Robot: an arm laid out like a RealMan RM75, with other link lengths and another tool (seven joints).
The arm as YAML. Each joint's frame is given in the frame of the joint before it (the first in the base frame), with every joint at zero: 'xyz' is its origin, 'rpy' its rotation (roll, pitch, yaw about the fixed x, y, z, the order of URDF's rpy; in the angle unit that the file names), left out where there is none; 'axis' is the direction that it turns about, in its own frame. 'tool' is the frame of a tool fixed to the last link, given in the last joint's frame.
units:
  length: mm
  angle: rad
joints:
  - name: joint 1
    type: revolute
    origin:
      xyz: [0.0, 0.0, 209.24]
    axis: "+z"
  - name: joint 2
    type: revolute
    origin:
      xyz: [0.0, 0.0, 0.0]
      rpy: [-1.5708, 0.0, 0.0]
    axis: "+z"
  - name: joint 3
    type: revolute
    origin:
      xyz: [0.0, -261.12, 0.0]
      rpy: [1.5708, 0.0, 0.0]
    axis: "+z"
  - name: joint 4
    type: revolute
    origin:
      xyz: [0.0, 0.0, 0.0]
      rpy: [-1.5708, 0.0, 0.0]
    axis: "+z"
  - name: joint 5
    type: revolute
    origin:
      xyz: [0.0, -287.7, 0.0]
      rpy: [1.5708, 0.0, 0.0]
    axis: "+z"
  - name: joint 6
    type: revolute
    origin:
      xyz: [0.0, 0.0, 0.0]
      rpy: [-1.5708, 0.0, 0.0]
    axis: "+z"
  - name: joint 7
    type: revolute
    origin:
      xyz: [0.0, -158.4, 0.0]
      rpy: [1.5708, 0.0, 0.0]
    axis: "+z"
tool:
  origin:
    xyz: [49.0, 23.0, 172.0]
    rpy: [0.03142, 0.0, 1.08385]
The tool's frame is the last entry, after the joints.
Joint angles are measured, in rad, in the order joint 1, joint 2, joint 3, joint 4, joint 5, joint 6, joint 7. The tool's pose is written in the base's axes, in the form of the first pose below.
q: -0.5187, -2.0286, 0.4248, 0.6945, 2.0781, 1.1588, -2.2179
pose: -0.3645, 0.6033, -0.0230, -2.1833, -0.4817, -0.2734
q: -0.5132, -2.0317, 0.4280, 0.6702, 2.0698, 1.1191, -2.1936
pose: -0.3767, 0.6031, -0.0280, -2.1655, -0.4940, -0.2492
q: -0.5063, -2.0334, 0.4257, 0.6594, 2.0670, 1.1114, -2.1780
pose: -0.3827, 0.5998, -0.0313, -2.1624, -0.4986, -0.2414
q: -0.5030, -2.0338, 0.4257, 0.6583, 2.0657, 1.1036, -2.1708
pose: -0.3862, 0.5992, -0.0306, -2.1567, -0.4976, -0.2320
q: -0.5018, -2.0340, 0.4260, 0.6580, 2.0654, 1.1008, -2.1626
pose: -0.3872, 0.5989, -0.0306, -2.1561, -0.4908, -0.2254
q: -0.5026, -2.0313, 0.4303, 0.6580, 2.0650, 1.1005, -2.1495
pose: -0.3860, 0.5994, -0.0304, -2.1610, -0.4716, -0.2152
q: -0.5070, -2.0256, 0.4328, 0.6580, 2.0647, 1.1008, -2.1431
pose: -0.3837, 0.6016, -0.0277, -2.1630, -0.4549, -0.2090
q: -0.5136, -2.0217, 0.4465, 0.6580, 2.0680, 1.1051, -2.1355
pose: -0.3774, 0.6032, -0.0310, -2.1818, -0.4277, -0.2002
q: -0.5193, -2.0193, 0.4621, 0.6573, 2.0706, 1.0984, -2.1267
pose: -0.3739, 0.6055, -0.0342, -2.1943, -0.4034, -0.1834
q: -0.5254, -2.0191, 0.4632, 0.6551, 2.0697, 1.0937, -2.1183
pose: -0.3709, 0.6080, -0.0346, -2.1948, -0.3900, -0.1800
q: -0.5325, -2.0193, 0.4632, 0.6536, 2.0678, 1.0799, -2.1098
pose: -0.3696, 0.6122, -0.0328, -2.1869, -0.3784, -0.1717
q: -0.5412, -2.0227, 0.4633, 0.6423, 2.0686, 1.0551, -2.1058
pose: -0.3710, 0.6162, -0.0358, -2.1789, -0.3835, -0.1622
